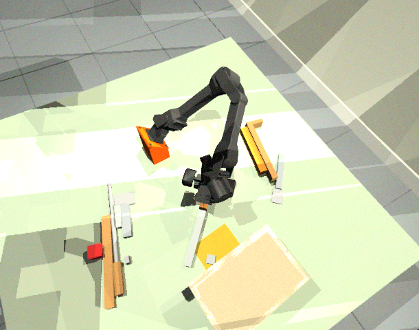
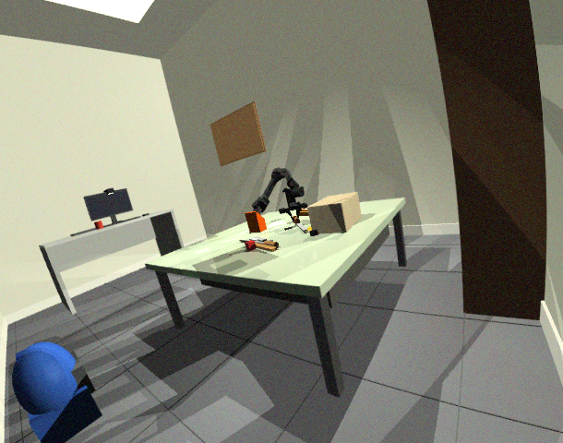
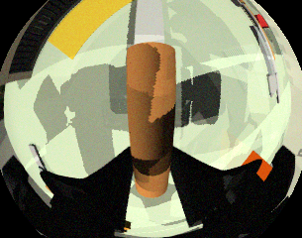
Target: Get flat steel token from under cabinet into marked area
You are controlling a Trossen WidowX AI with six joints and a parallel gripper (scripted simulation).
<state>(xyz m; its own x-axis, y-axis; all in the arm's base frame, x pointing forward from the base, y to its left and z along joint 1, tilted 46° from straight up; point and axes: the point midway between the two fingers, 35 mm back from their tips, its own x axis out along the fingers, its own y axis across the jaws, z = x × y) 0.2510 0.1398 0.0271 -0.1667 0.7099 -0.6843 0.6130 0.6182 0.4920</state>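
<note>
Right now the short bar is 340 mm to the right of my gripper tip, 40 mm behind it and 20 mm below it. Round my gripper tip: small grey cube: 350 mm to the right, 120 mm ahead, 20 mm below; then orange stick: 250 mm to the left, 100 mm behind, 10 mm below; then steel token: 230 mm ahead, 90 mm to the right, 20 mm below.
</note>
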